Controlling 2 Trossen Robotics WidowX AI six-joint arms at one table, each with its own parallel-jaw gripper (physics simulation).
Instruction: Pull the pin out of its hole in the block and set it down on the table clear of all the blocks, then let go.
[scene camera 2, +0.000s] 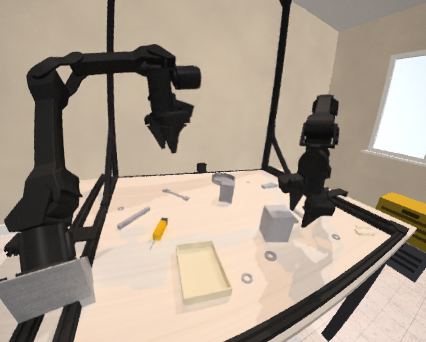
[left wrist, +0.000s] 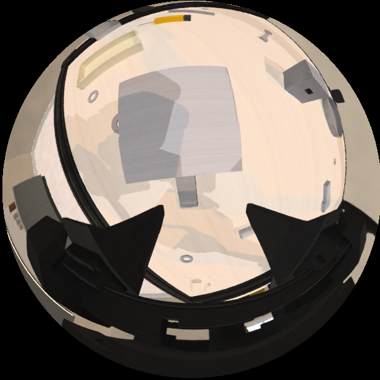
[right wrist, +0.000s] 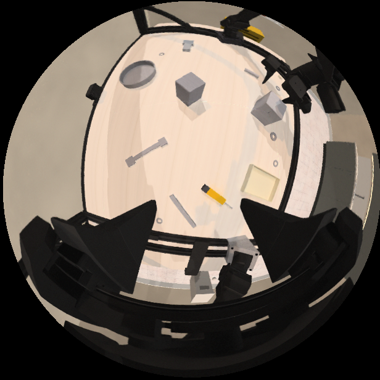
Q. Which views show my right gripper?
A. Scene camera 2 and the right wrist view only.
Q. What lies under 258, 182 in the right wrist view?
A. A cream tray.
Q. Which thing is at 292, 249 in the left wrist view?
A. My left gripper.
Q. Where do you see my right gripper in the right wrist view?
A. At 199, 203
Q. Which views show my left gripper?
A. Scene camera 2, the left wrist view and the right wrist view: all of them.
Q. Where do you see a round dish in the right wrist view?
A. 138, 73
